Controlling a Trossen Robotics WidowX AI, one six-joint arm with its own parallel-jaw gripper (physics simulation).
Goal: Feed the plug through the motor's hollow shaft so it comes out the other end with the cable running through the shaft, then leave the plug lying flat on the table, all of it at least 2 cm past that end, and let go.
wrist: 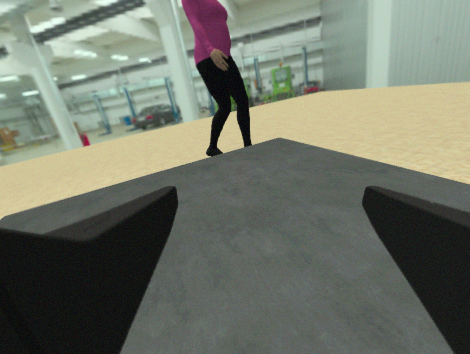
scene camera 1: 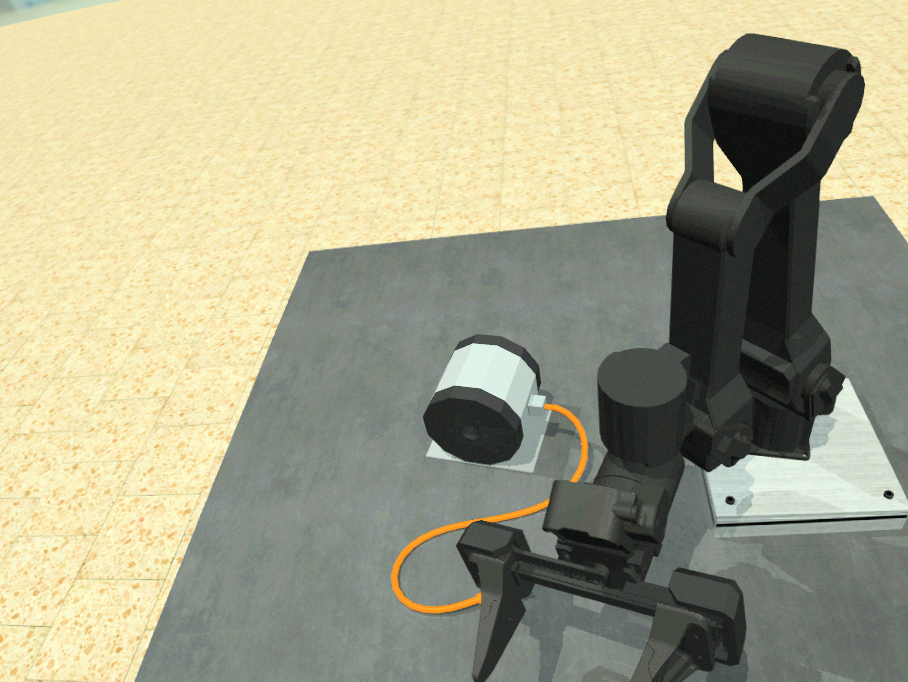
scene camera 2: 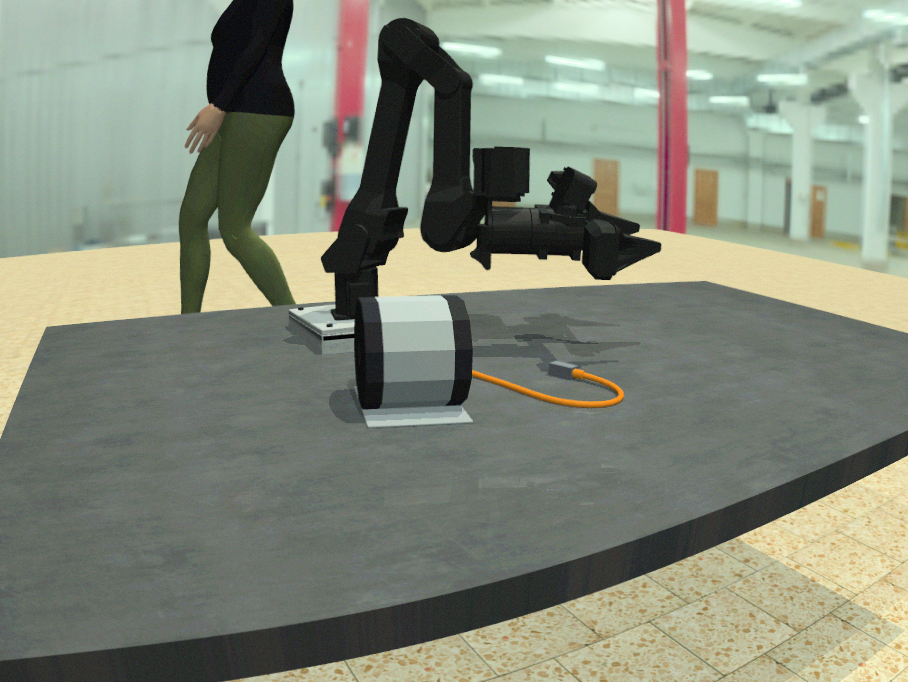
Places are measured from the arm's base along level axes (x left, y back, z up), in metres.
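Where they show: gripper, fingertip midpoint: (wrist: 269, 195) (scene camera 2: 649, 237); arm's base, link origin: (scene camera 1: 771, 432).
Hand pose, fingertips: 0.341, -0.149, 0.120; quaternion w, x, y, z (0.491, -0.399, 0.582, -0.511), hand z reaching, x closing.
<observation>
Each offset is from my fingertips to the centre of the thing, as dx, dy, dz. "pt": to the spot under its first point. Level surfaces: height alone.
The motor @[-0.330, -0.135, -0.100] (scene camera 1: 488, 374) (scene camera 2: 418, 352), a light drum with black end caps, lies with its axis level on a thin foot plate @[-0.330, -0.138, -0.150] (scene camera 1: 533, 453) (scene camera 2: 418, 417). A small dark hub @[pt -0.291, -0.143, -0.108] (scene camera 1: 470, 432) shows at the middle of its near end in scene camera 1. The orange cable (scene camera 1: 585, 440) (scene camera 2: 543, 397) leaves a small block @[pt -0.322, -0.079, -0.090] (scene camera 1: 536, 404) on the motor's side and curves over the table. The grey plug @[-0.146, -0.074, -0.144] (scene camera 2: 563, 368) lies on the table at the cable's end; the gripper hides it in scene camera 1. My gripper (scene camera 1: 561, 673) (scene camera 2: 648, 236) (wrist: 269, 195) is open and empty, high above the table.
The dark table @[dz -0.151] (scene camera 1: 330, 367) (scene camera 2: 220, 513) (wrist: 280, 250) bears the arm's pale base plate (scene camera 1: 800, 491), right of the motor in scene camera 1. The table's edge and far corner show ahead of the fingers in the wrist view. People stand beyond the table.
</observation>
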